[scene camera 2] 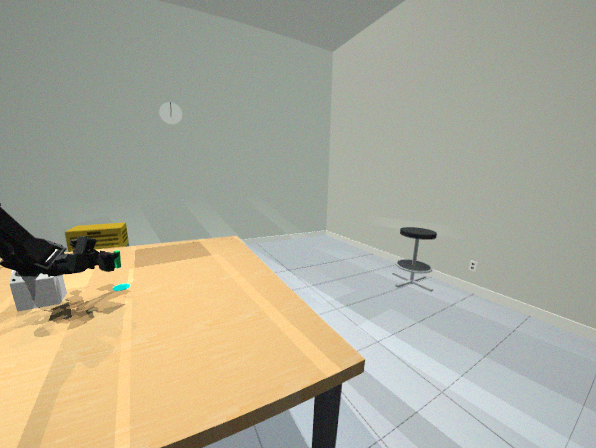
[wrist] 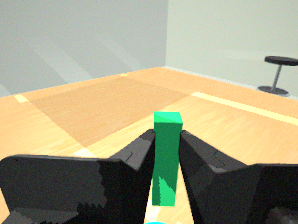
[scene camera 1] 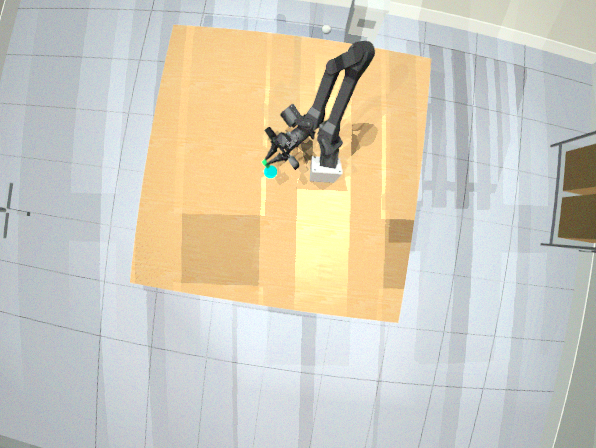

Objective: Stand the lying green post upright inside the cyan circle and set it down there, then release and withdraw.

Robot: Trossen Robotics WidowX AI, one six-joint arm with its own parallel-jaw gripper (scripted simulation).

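Wrist view: my gripper (wrist: 166, 136), carrying a green post (wrist: 168, 125). Scene camera 1: my gripper (scene camera 1: 265, 162). Scene camera 2: the gripper again (scene camera 2: 116, 254).
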